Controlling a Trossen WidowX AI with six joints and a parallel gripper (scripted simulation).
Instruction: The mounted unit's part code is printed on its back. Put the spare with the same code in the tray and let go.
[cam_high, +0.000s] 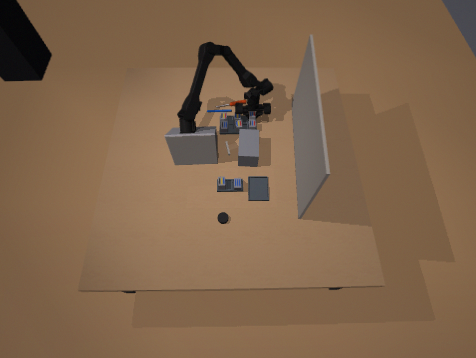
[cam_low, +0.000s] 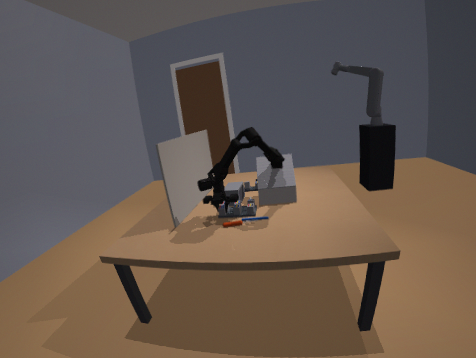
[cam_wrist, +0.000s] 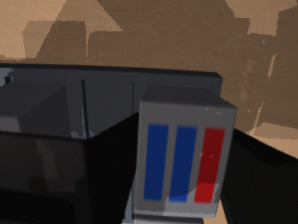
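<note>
My gripper tip is now 1 cm short of the dark grey tray, 42 cm to the left of it and 1 cm above it. Round my gripper tip: mounted unit (3 cm behind, 21 cm to the right, 3 cm above); then tall white panel (22 cm ahead, 23 cm to the right, 21 cm above); then blue pen (18 cm behind, 7 cm to the left, 1 cm below).
</note>
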